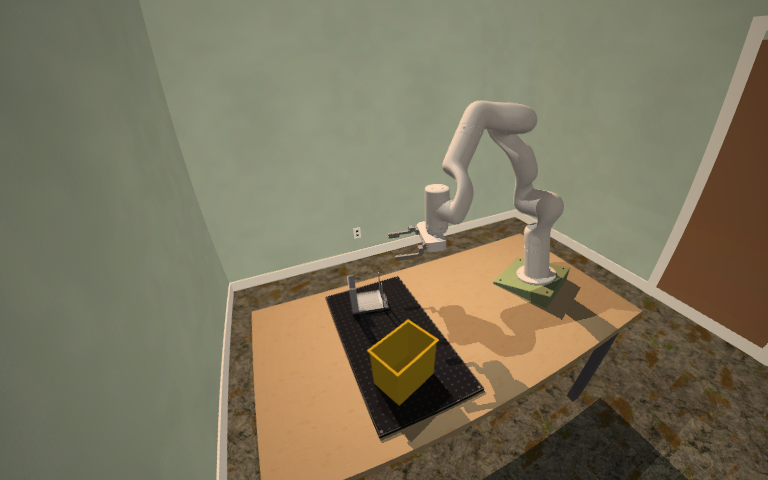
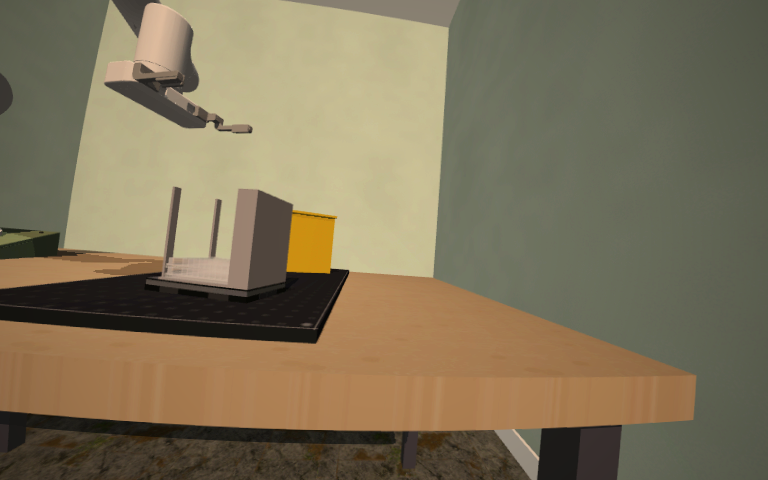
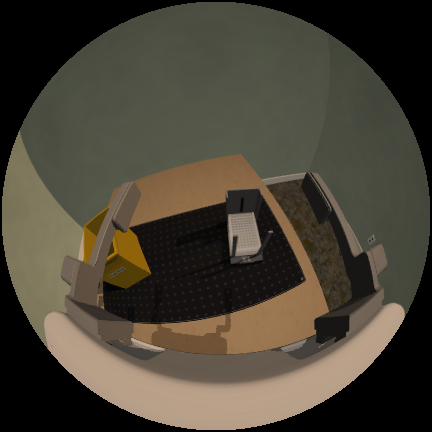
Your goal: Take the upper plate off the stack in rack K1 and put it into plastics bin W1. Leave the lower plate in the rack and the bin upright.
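Note:
Rack K1 [image 1: 352, 294] [image 2: 271, 243] [image 3: 255, 201] stands upright on the black board, with a tall panel on one side and two thin posts opposite. The pale plate stack [image 1: 369, 301] [image 2: 198, 270] [image 3: 243, 232] lies flat low in the rack; the border between upper and lower plate is hard to make out. The yellow plastics bin W1 [image 1: 417, 370] [image 2: 310, 243] [image 3: 131, 253] stands upright and open-topped on the same board. My gripper [image 1: 394, 246] [image 2: 214, 104] [image 3: 223, 201] is open and empty, well above table height and apart from the rack, its fingers pointing sideways.
The black perforated board [image 1: 362, 362] [image 2: 271, 328] [image 3: 185, 280] lies on the wooden table [image 1: 300, 362] [image 2: 453, 339] [image 3: 280, 310]. The arm's green base plate [image 1: 512, 280] [image 2: 33, 243] stands at the table's other end. Walls rise beyond the table edges.

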